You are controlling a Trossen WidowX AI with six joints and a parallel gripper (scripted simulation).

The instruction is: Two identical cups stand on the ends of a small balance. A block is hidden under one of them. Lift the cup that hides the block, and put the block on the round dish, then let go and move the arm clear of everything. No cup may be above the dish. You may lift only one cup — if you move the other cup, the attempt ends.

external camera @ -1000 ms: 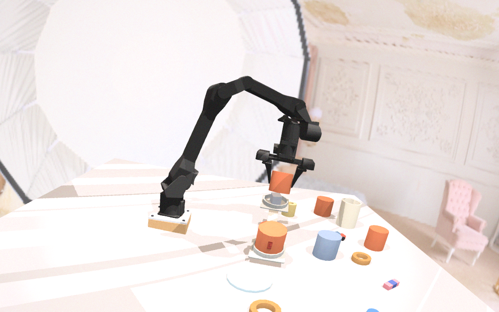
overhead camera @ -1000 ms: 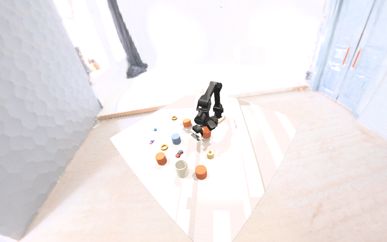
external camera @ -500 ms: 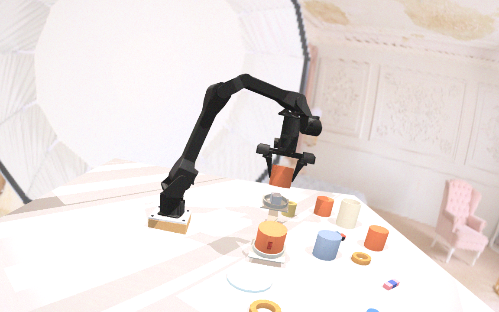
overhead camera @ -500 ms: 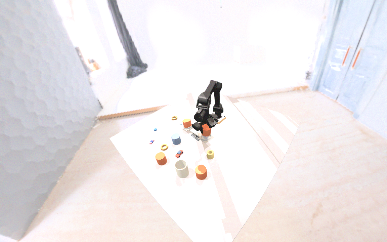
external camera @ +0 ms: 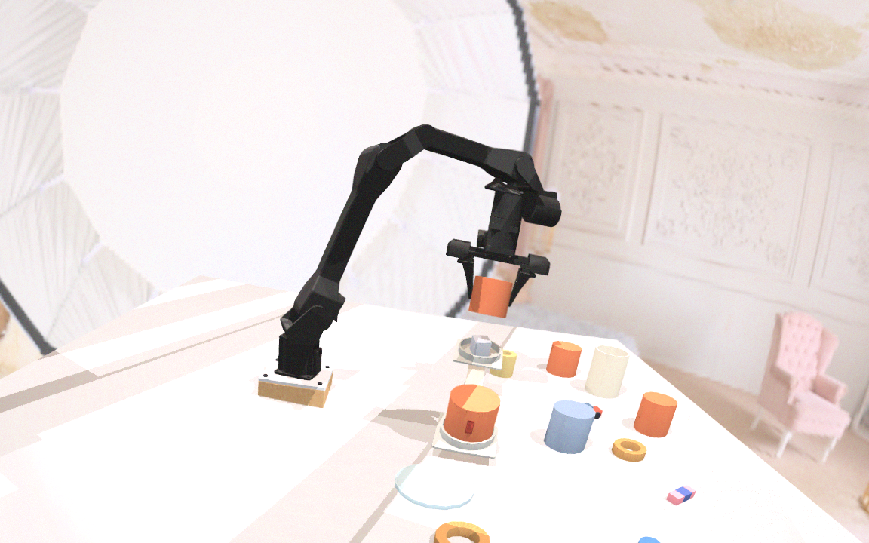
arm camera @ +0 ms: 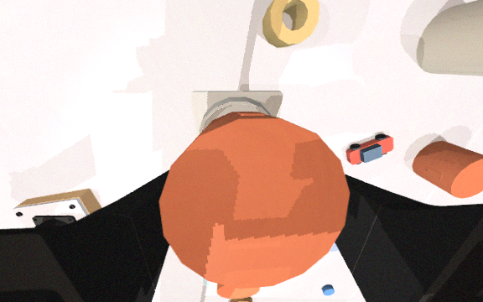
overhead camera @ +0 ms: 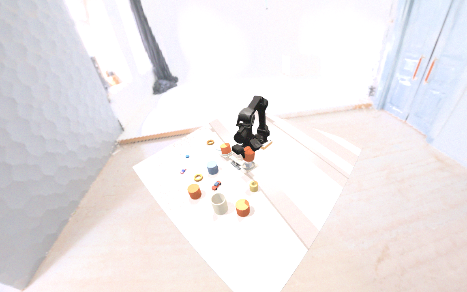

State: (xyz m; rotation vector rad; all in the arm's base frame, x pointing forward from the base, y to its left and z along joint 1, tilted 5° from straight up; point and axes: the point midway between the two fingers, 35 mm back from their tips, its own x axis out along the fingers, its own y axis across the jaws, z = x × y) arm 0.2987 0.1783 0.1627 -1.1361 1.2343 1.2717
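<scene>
Right now my gripper tip is 10 mm to the left of the grey block and 80 mm above it. From my gripper tip the other things lie so: blue cylinder: 180 mm ahead, 190 mm to the right, 130 mm below; cream cylinder: 290 mm ahead, 90 mm to the left, 130 mm below; balance: 140 mm to the right, 130 mm below.
</scene>
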